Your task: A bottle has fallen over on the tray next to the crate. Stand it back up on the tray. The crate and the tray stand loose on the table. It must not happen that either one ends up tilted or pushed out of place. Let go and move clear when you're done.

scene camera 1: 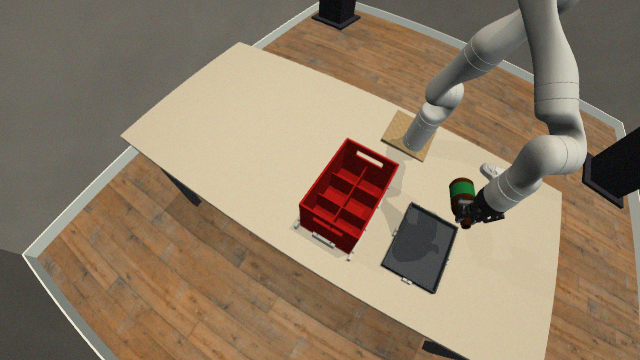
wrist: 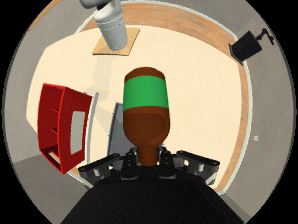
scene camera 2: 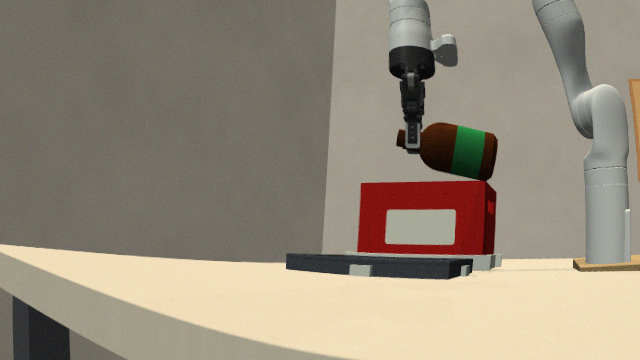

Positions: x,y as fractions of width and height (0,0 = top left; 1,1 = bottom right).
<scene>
In view: my gripper (scene camera 2: 0.65,0.42), a brown bottle (scene camera 2: 0.69,0.41), a red crate (scene camera 1: 0.52,0.55) and a dark grey tray (scene camera 1: 0.66,0.69).
The red crate shows as well in the wrist view (wrist: 0.25,0.50). The dark grey tray is seen too in the wrist view (wrist: 0.39,0.64) and in scene camera 2 (scene camera 2: 0.61,0.74). My gripper is seen too in the wrist view (wrist: 0.50,0.67).
</scene>
